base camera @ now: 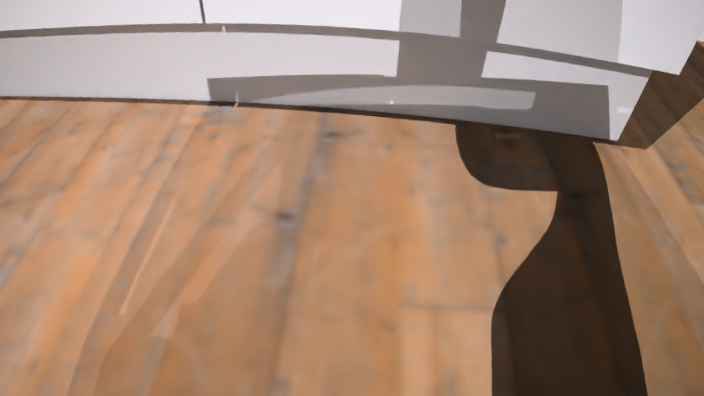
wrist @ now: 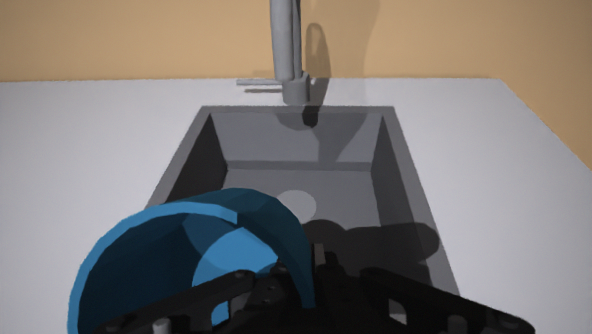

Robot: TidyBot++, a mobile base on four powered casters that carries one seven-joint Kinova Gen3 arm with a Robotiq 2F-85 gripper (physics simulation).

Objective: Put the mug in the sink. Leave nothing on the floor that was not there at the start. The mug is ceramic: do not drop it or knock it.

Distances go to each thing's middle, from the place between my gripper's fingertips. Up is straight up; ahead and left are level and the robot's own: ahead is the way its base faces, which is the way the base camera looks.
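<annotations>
My gripper: 20 mm below the blue mug (wrist: 165, 249), 20 mm beyond it, 50 mm to the right of it.
</annotations>
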